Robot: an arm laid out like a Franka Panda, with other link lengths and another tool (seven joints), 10 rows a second.
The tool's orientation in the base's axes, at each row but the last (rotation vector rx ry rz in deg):
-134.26, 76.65, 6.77
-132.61, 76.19, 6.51
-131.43, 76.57, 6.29
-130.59, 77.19, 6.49
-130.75, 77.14, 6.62
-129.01, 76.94, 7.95
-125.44, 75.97, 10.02
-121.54, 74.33, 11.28
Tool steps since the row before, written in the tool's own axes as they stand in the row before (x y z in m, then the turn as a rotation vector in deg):
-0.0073, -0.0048, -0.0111, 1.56, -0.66, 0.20
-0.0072, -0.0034, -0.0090, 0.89, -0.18, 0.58
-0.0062, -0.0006, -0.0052, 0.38, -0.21, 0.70
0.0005, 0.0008, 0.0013, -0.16, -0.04, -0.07
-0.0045, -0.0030, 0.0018, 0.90, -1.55, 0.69
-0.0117, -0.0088, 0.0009, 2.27, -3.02, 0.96
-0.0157, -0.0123, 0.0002, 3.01, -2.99, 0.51
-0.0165, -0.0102, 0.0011, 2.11, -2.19, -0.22
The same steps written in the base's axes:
-0.0014, 0.0034, 0.0136, 1.41, -0.88, -0.41
-0.0024, 0.0033, 0.0113, 0.71, -0.38, -0.71
-0.0036, 0.0029, 0.0067, 0.49, 0.09, -0.66
-0.0002, -0.0001, -0.0016, -0.06, 0.11, 0.13
0.0005, 0.0056, 0.0009, 1.88, 0.20, -0.32
0.0017, 0.0131, 0.0064, 3.86, -0.20, -0.47
0.0026, 0.0165, 0.0109, 4.13, -1.02, -0.40
0.0005, 0.0162, 0.0108, 2.86, -1.02, 0.22

